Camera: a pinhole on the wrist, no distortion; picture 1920 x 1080 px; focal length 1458.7 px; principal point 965.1 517.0 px. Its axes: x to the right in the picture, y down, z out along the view. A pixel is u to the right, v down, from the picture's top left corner.
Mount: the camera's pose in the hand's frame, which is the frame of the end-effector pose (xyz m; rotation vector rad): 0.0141 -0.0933 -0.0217 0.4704 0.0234 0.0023
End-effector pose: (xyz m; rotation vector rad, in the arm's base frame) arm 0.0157 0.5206 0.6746 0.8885 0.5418 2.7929
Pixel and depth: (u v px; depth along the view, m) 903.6 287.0 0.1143
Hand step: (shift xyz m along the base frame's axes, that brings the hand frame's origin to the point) 0.0394 0.1725 -0.0014
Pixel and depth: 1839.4 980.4 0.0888
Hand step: -0.0113 0.1375 0.0471
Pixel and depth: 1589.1 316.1 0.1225
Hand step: -0.0032 0.1913 0.0329
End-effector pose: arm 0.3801 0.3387 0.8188 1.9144 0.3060 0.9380
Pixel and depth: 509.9 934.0 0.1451
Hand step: 0.0934 -0.0343 -0.1486
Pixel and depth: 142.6 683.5 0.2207
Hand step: 0.0939 -0.0918 -0.2431
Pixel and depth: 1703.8 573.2 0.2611
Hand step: 0.2895 0.0525 -0.1501
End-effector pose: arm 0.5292 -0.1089 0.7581 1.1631 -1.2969 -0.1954
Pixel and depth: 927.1 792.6 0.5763
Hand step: -0.3159 -0.4292 -0.2751
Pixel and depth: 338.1 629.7 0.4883
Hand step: -0.2842 -0.2459 -0.4024
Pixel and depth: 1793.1 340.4 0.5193
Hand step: -0.0425 -0.6244 -0.1492
